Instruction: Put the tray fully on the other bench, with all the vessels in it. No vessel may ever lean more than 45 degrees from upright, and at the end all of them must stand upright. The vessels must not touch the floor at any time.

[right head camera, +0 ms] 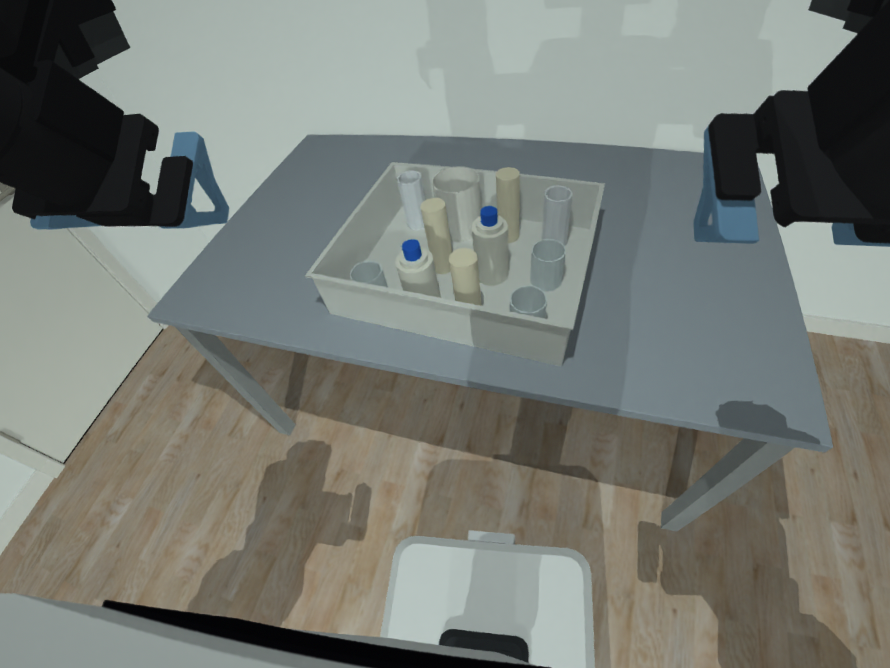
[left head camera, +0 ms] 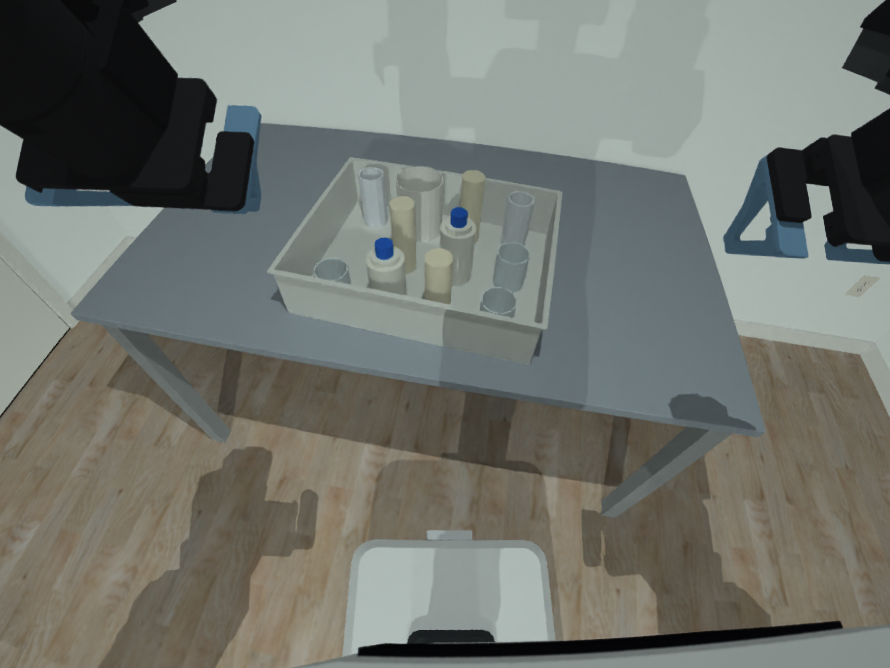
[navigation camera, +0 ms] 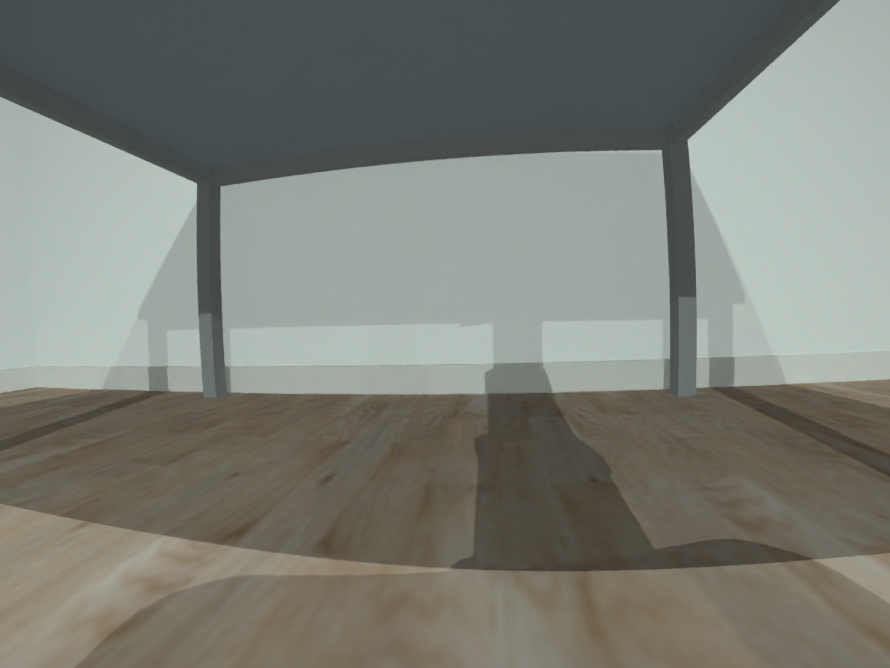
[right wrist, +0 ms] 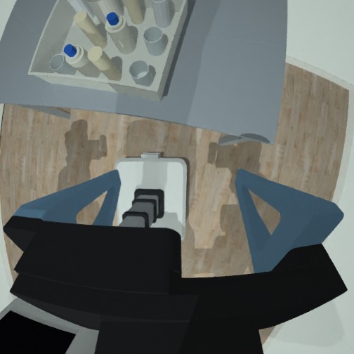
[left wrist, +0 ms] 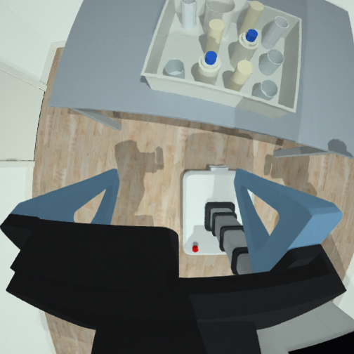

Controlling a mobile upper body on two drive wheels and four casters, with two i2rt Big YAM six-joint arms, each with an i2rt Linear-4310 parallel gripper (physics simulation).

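The pale tray stands on a grey bench. Its upright vessels include a front blue-capped bottle, a rear blue-capped bottle, beige cylinders, a wide beaker, tall clear cylinders and small clear cups. The tray's front wall hides some vessel bases. My left gripper is open and empty, left of the tray. My right gripper is open and empty, right of the tray. The other bench does not show.
A wall stands behind the grey bench. Its front legs stand on the wooden floor. My white base is in front of the bench. The navigation camera looks under the bench top, with two legs farther in.
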